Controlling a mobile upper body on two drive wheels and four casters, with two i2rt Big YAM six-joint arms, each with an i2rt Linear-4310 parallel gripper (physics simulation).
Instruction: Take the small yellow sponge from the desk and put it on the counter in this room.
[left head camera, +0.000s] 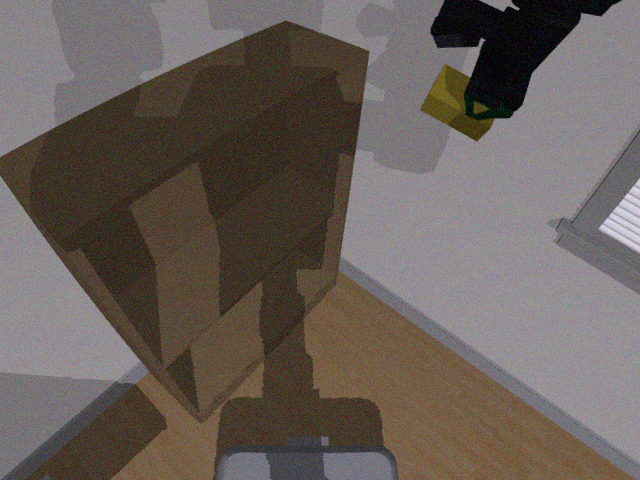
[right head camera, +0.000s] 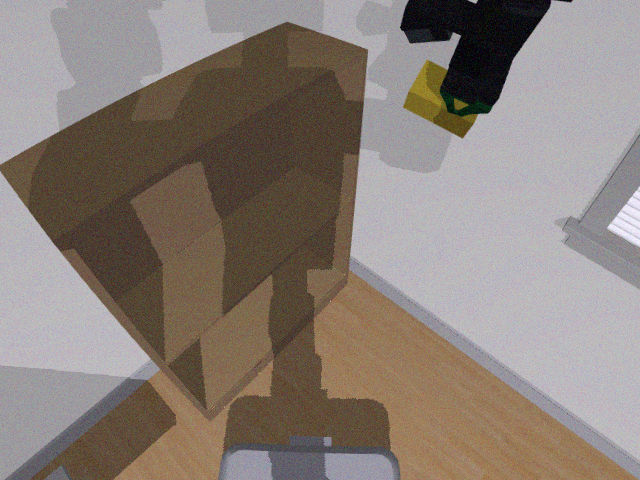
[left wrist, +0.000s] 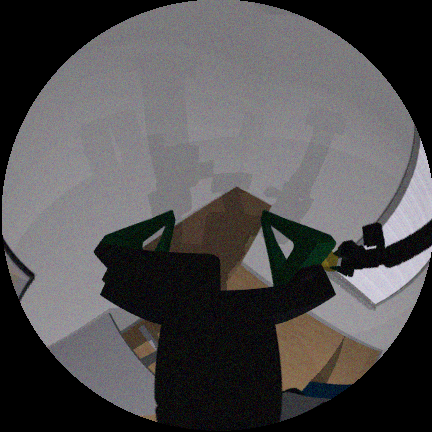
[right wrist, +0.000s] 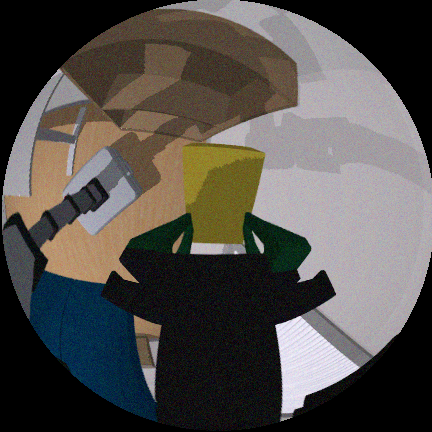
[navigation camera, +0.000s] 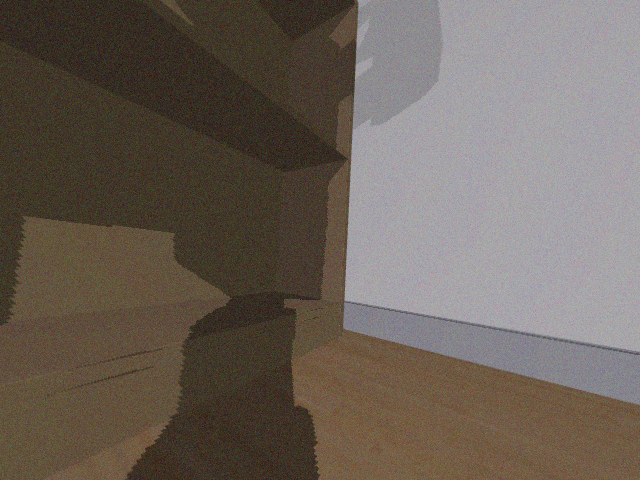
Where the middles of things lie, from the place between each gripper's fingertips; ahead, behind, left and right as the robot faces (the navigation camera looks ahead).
The small yellow sponge (left head camera: 445, 102) lies 2 cm to the left of my right hand, 1 cm below it and 1 cm ahead of it.
My left gripper is now 5 cm short of the small yellow sponge, 43 cm to the left of it and 24 cm above it.
